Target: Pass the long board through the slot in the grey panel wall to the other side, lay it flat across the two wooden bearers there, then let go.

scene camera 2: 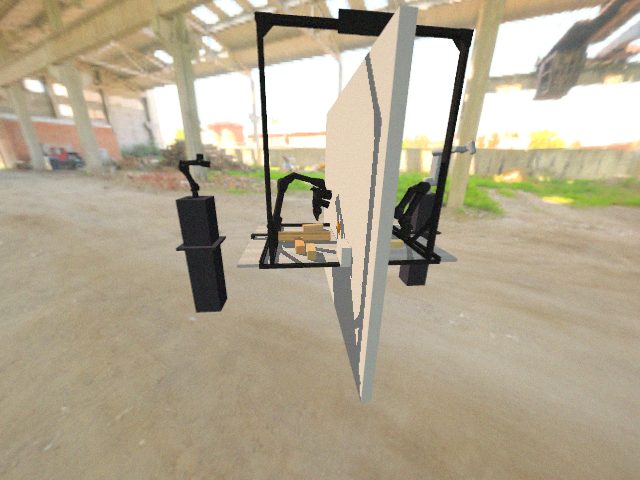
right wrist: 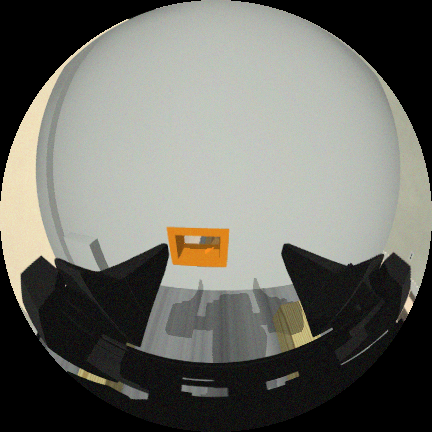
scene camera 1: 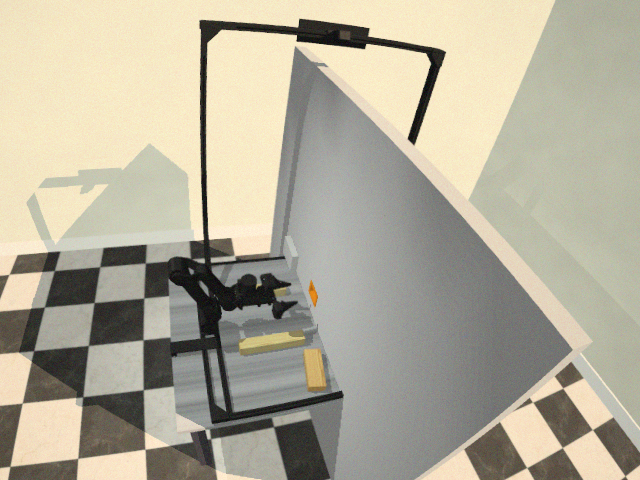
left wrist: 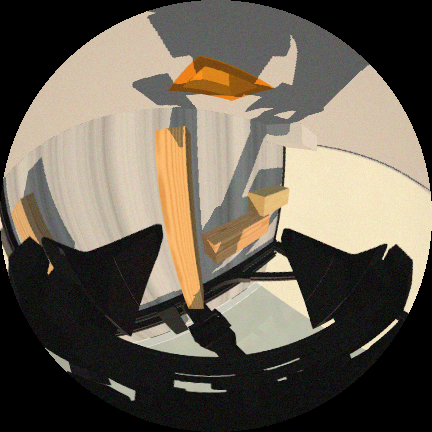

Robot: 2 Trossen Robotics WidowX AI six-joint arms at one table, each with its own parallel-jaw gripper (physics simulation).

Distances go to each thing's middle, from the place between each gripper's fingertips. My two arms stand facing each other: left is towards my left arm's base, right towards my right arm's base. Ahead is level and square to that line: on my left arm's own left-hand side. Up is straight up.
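Orange-framed slot (left wrist: 205, 75), from my right hand: 120 mm left, 40 mm behind, 60 mm below.
My left hand, from the orange-framed slot: 16 cm left of it, 4 cm past it, 5 cm above it.
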